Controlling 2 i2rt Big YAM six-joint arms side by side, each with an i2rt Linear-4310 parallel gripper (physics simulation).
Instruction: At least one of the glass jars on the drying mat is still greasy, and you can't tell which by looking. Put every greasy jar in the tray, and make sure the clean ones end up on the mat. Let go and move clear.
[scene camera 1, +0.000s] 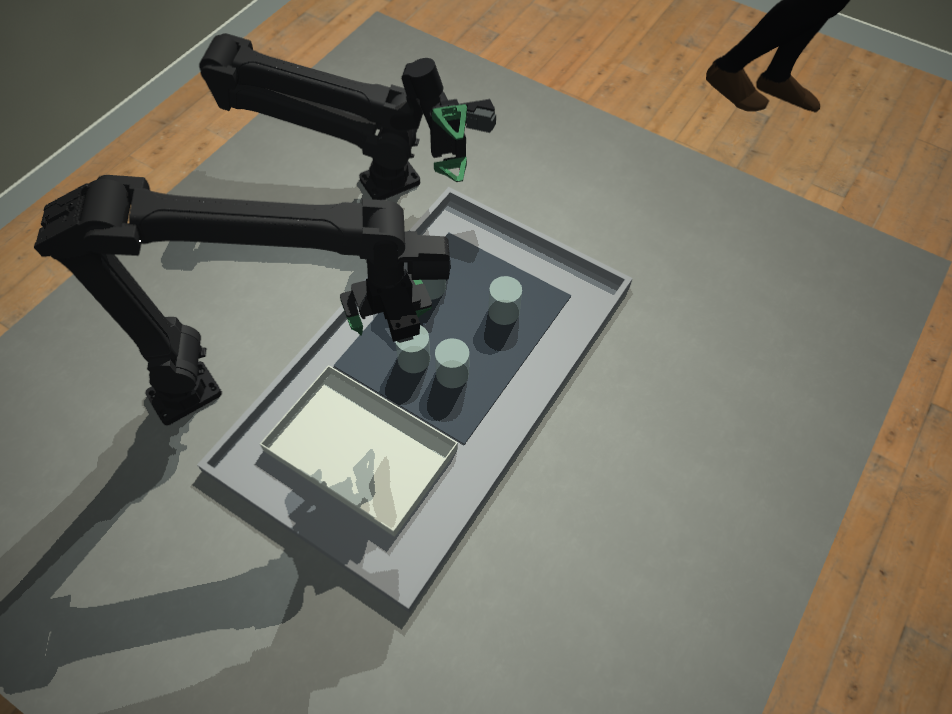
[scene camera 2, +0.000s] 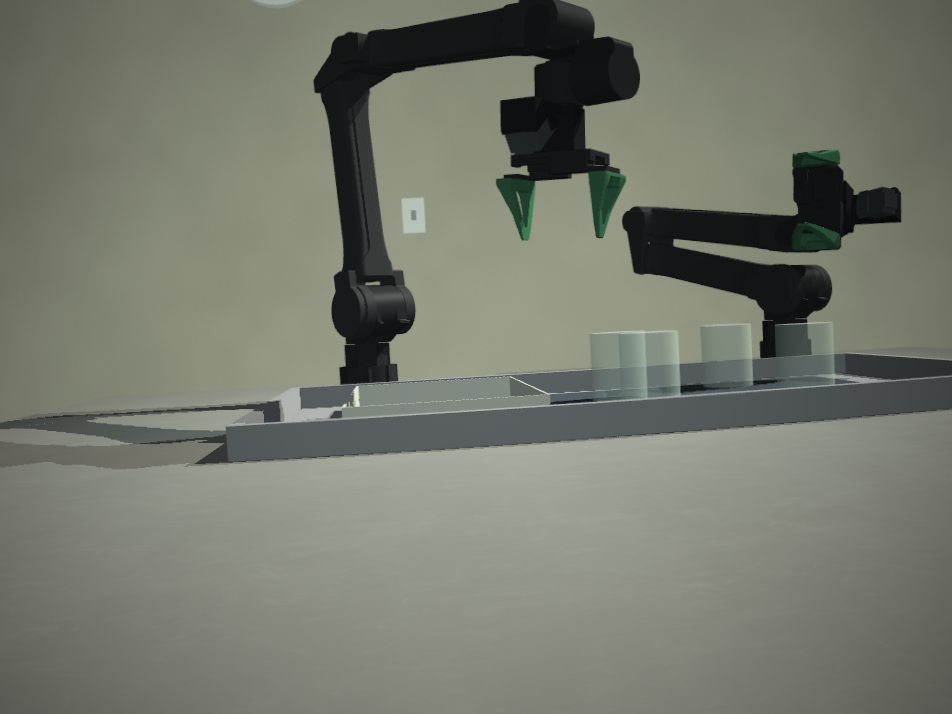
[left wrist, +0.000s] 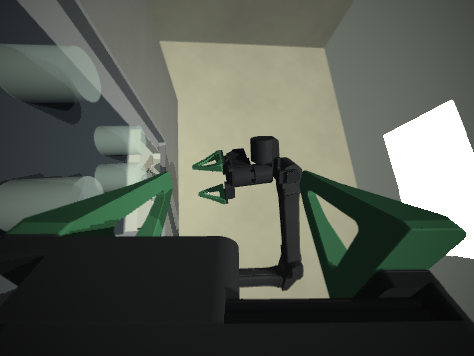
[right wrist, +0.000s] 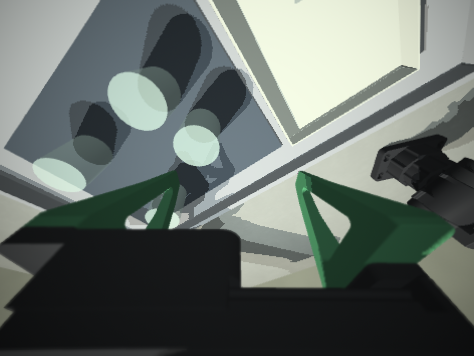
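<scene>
Several pale, see-through jars stand upright on the dark drying mat. One jar stands apart. Two jars, one beside another, stand near the cream tray. A further jar is partly hidden behind the right gripper in scene camera 1. No grease shows. The tray holds no jar. My right gripper is open and empty, high above the mat area. My left gripper is open, empty, turned sideways beyond the mat's far end.
A low grey rim surrounds the mat and cream tray. The right arm's base and the left arm's base stand outside it. The right arm reaches over the rim. A person's feet show at the top right of scene camera 1.
</scene>
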